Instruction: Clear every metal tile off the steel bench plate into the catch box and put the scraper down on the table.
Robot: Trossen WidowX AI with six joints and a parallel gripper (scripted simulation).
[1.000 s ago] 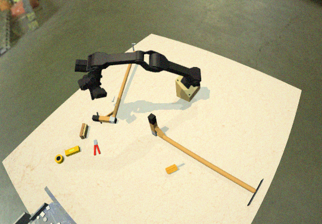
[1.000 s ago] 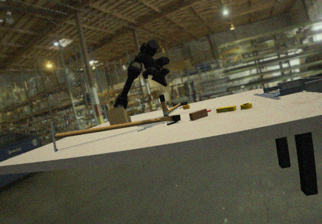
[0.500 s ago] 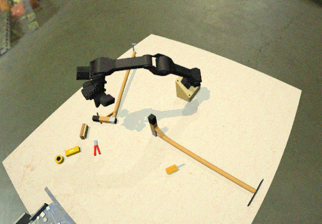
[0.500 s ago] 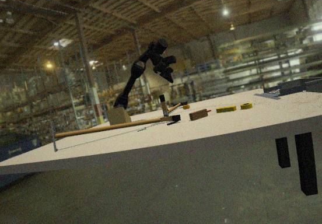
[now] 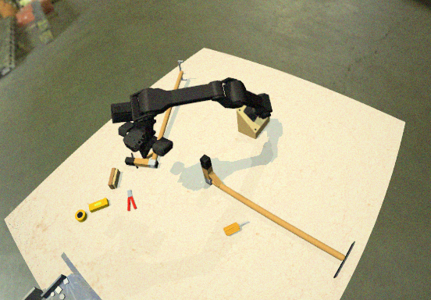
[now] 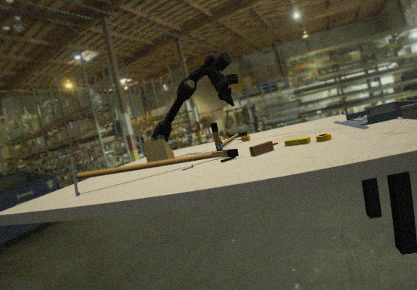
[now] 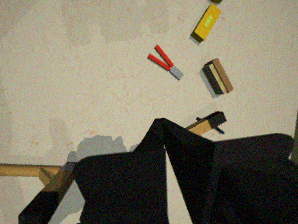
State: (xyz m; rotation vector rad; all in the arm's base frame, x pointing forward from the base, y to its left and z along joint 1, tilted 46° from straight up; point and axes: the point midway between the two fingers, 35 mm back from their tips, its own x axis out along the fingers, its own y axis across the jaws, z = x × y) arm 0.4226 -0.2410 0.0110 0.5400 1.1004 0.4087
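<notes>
Right now the screwdriver is 10 mm ahead of my gripper tip, 330 mm to the left of it and 180 mm below it. Also, from my gripper tip: yellow tape roll 290 mm ahead, 220 mm to the right, 190 mm below; yellow level 200 mm ahead, 190 mm to the right, 180 mm below; wooden block 70 mm ahead, 200 mm to the right, 180 mm below.
</notes>
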